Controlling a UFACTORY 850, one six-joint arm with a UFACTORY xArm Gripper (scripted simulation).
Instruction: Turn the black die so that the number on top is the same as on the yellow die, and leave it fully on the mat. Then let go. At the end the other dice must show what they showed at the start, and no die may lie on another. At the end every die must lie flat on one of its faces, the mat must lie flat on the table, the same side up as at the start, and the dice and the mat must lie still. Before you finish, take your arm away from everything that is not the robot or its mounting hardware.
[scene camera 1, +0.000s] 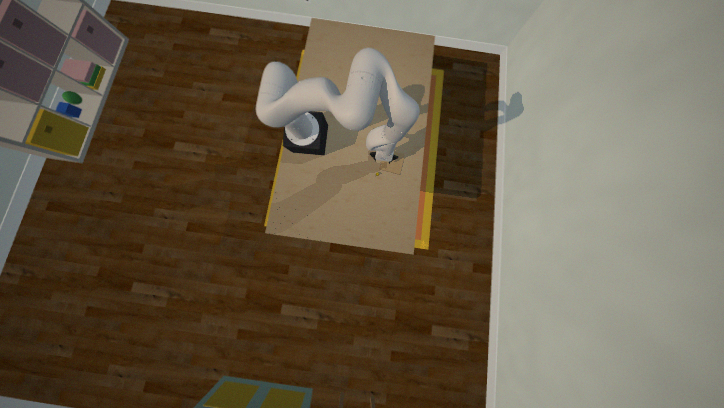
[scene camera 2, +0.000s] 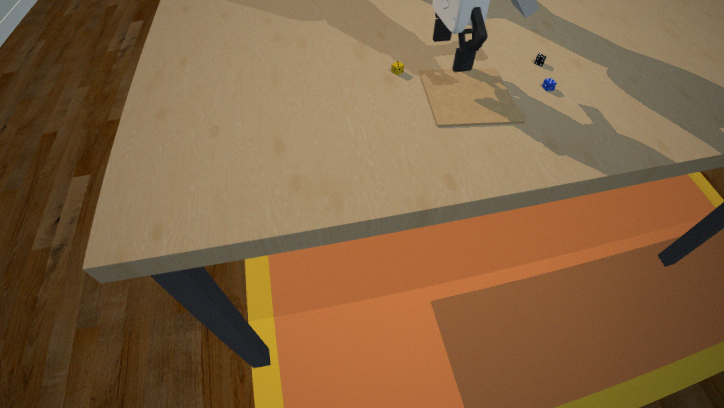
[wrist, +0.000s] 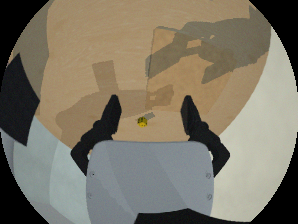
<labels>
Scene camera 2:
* my gripper: 451, 54
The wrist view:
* my gripper: 151, 102
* tan mat: 181, 65
</labels>
